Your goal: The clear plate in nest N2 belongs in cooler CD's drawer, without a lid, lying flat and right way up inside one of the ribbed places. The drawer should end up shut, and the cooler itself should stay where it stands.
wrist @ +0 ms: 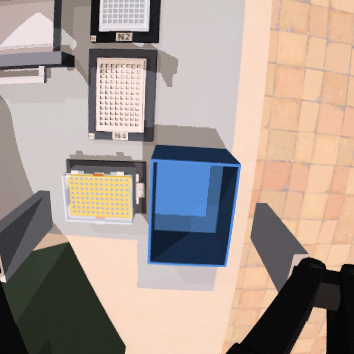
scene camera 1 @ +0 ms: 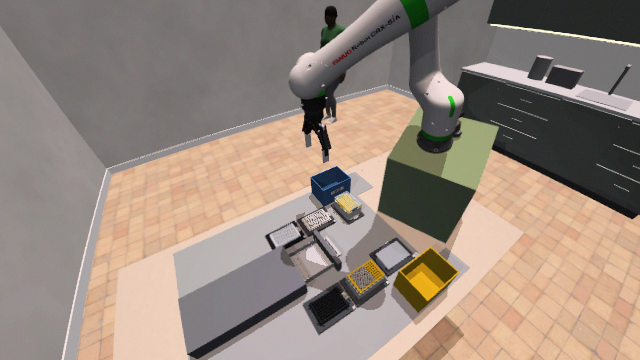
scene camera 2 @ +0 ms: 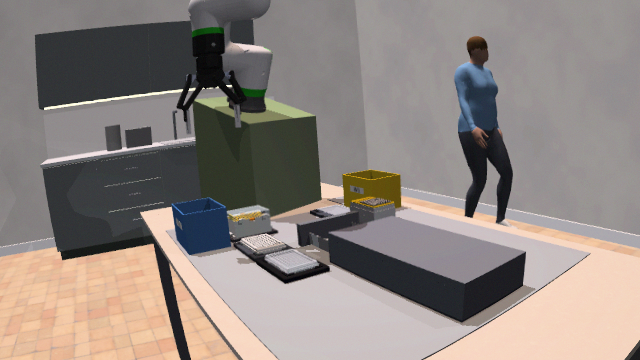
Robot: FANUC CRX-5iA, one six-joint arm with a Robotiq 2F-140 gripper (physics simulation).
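Where they show: gripper, fingertip midpoint: [wrist: 150, 215] [scene camera 1: 316, 153] [scene camera 2: 213, 130]; arm's base, link origin: [scene camera 1: 434, 140] [scene camera 2: 247, 107].
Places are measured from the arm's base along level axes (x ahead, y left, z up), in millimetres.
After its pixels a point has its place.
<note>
The clear plate [scene camera 1: 285, 235] {x 694, y -150, z -370 mm} [scene camera 2: 291, 261] {x 720, y -166, z -369 mm} [wrist: 124, 14] {x 657, y -162, z -371 mm} lies flat in the black nest N2 [scene camera 2: 286, 278] {x 778, y -206, z -384 mm} [wrist: 154, 30] {x 636, y -215, z -383 mm}. Its far part is cut off in the wrist view. The cooler CD [scene camera 1: 240, 300] {x 955, y 73, z -312 mm} [scene camera 2: 425, 250] {x 990, y 19, z -312 mm} is a long dark grey box. Its drawer [scene camera 1: 327, 249] {x 573, y 40, z -325 mm} [scene camera 2: 325, 227] {x 579, y 4, z -348 mm} [wrist: 30, 59] {x 569, y -22, z -325 mm} stands pulled out, with a pale inner floor; no ribs can be made out. My gripper [scene camera 1: 317, 149] {x 449, y -252, z -53 mm} [scene camera 2: 213, 124] {x 449, y -252, z -53 mm} [wrist: 150, 215] {x 449, y -252, z -53 mm} is open and empty, pointing down, high above the table near the blue bin and apart from plate and drawer.
A blue bin [scene camera 1: 330, 187] {x 389, y -240, z -279 mm} [scene camera 2: 201, 227] {x 439, y -319, z -321 mm} [wrist: 195, 190] {x 354, y -321, z -392 mm} and yellow tip rack [scene camera 1: 347, 202] {x 352, y -136, z -318 mm} [scene camera 2: 249, 222] {x 388, y -155, z -346 mm} [wrist: 100, 196] {x 351, y -154, z -318 mm} stand beyond the beige plate [scene camera 1: 317, 220] {x 520, y -152, z -370 mm} [scene camera 2: 262, 243] {x 539, y -172, z -370 mm} [wrist: 120, 95] {x 519, y -168, z -373 mm} in N4. Across the drawer are a black plate [scene camera 1: 329, 305] {x 674, y 224, z -374 mm}, a yellow-topped rack [scene camera 1: 366, 277] {x 510, y 225, z -319 mm} and a yellow bin [scene camera 1: 425, 280] {x 286, y 339, z -391 mm} [scene camera 2: 372, 190] {x 407, y 284, z -312 mm}.
</note>
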